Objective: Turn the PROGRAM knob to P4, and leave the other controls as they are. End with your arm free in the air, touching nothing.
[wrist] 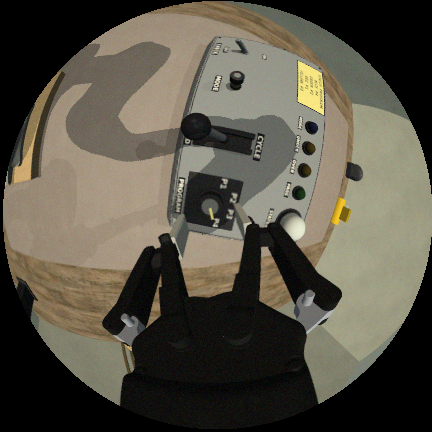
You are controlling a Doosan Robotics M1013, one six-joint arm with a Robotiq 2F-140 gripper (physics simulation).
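Observation:
The PROGRAM knob is a round dark knob with a grey top on a black square plate marked P1, P2, P3 and P4. Its yellow pointer line points at the P4 label. My gripper is partly open with nothing between its fingers. The fingertips stand apart from each other, one to each side below the knob in the view, and apart from the knob. How high the tips are above the panel is hard to tell.
The grey panel also bears a black ball-topped lever, a MODE knob, a small toggle switch, a row of several lamps and a white START button, close to the right finger. A yellow note is on the panel.

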